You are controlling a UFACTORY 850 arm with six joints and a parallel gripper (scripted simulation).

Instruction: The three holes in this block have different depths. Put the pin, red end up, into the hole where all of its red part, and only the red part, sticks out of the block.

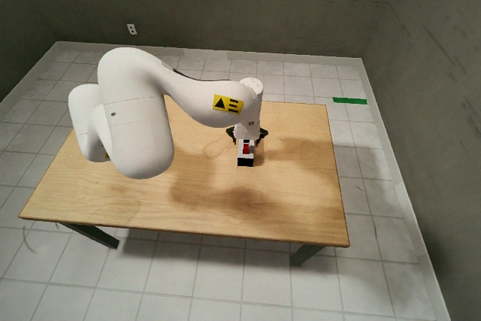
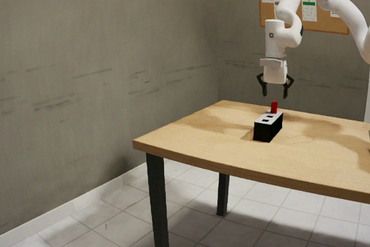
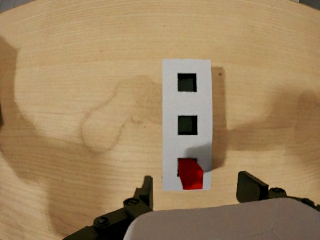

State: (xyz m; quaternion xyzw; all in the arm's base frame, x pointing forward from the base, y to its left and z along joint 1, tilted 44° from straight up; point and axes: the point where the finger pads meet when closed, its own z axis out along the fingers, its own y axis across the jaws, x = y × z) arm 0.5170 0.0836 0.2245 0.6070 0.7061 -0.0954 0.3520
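The pin lies 6 cm below my hand. Round my hand: black block (6 cm to the left, 11 cm below).
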